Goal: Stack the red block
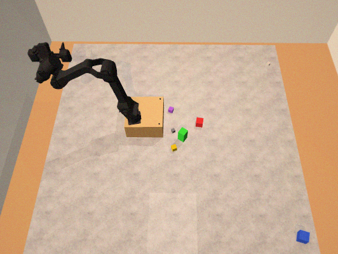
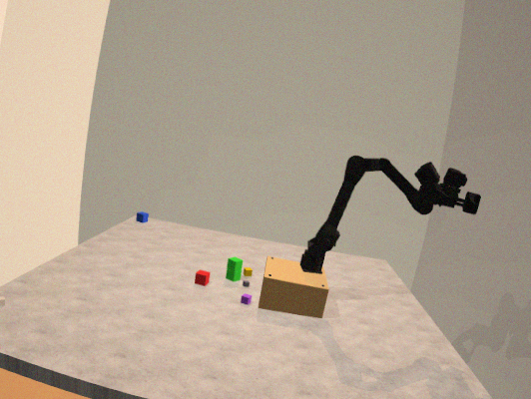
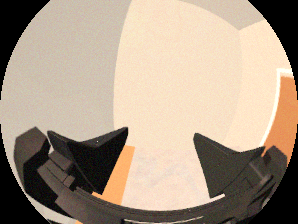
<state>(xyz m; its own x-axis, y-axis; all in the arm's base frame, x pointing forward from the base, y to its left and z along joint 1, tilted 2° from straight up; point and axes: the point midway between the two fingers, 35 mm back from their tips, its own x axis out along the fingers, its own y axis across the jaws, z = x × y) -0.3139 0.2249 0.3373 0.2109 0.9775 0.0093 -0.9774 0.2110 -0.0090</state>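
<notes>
The red block is 660 mm ahead of my gripper tip, 410 mm below it and 290 mm to the right of it. Also, from my gripper tip: grey block (510 mm ahead, 420 mm below, 310 mm to the right); purple block (520 mm ahead, 410 mm below, 180 mm to the right); yellow block (500 mm ahead, 420 mm to the right, 410 mm below).
</notes>
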